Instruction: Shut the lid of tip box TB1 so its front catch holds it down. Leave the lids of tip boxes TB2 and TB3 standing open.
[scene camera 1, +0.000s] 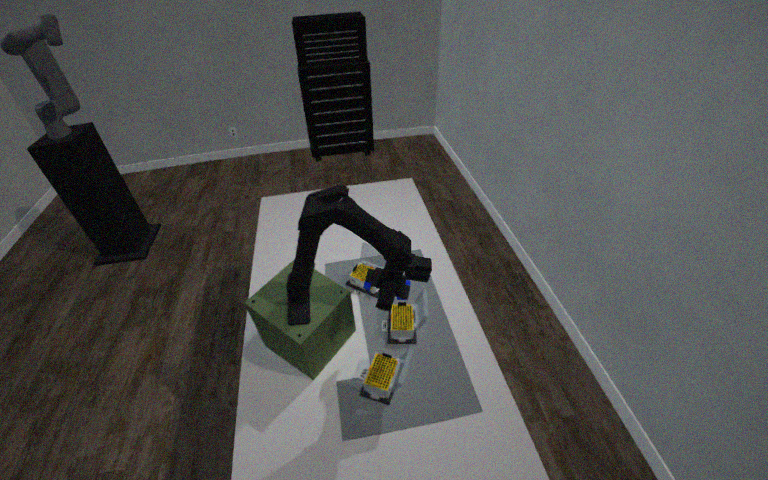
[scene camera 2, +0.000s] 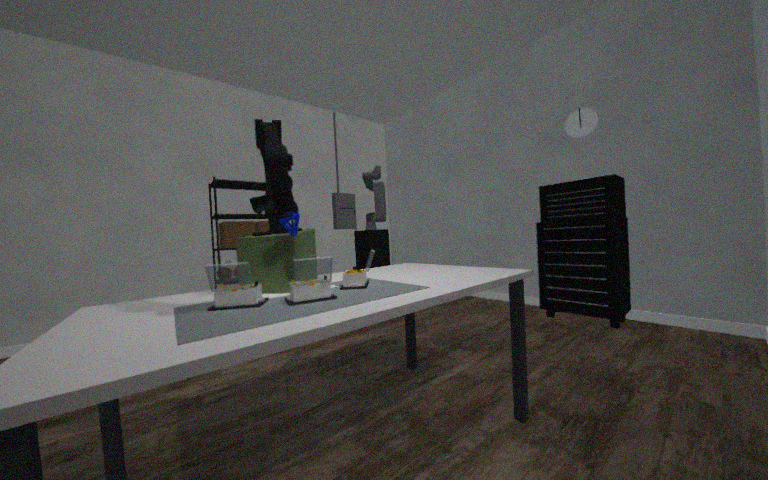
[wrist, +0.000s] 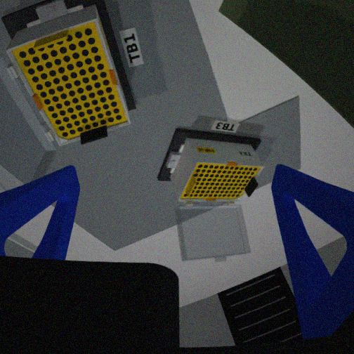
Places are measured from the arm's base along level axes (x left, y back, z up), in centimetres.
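Pixels of known places: gripper, fingertip midpoint: (scene camera 2: 294, 233); arm's base, origin of the base link: (scene camera 1: 299, 298) (scene camera 2: 277, 233).
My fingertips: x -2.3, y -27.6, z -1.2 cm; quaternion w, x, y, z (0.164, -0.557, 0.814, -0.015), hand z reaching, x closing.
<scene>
For each thing: its top centre in the pictures, then the offset to it from my fingertips. Level surfaces: height alone.
- Tip box TB1, middle of its top: (scene camera 2: 308, 279) (scene camera 1: 398, 315) dx +1.9, dy -5.6, dz -16.4 cm
- Tip box TB3, middle of its top: (scene camera 1: 365, 274) (scene camera 2: 351, 270) dx +24.9, dy +3.9, dz -16.4 cm
- grey mat, its level: dz -23.0 cm
- white table, its level: dz -23.3 cm
Tip box TB1 (scene camera 1: 402, 318) (scene camera 2: 310, 290) (wrist: 72, 82), with a yellow tip rack, is the middle box of three. Its clear lid (scene camera 1: 423, 308) (scene camera 2: 313, 268) stands open, and its black front catch (wrist: 94, 135) shows in the wrist view. Tip box TB3 (scene camera 1: 362, 273) (scene camera 2: 354, 278) (wrist: 220, 175) is on the far side, its clear lid (scene camera 2: 370, 259) (wrist: 215, 232) open. The third box, TB2 by elimination (scene camera 1: 381, 374) (scene camera 2: 237, 296), has its lid (scene camera 2: 227, 274) open. My gripper (scene camera 1: 386, 290) (scene camera 2: 289, 223) (wrist: 175, 175) is open and empty, above the boxes near TB3 and TB1.
The boxes stand on a grey mat (scene camera 1: 441, 373) (scene camera 2: 198, 325) (wrist: 135, 200) on a white table (scene camera 1: 277, 226) (scene camera 2: 453, 275). A green block (scene camera 1: 328, 339) (scene camera 2: 271, 266) (wrist: 300, 35) bears my arm beside the mat. A black drawer cabinet (scene camera 1: 336, 84) (scene camera 2: 577, 249) stands beyond the table.
</scene>
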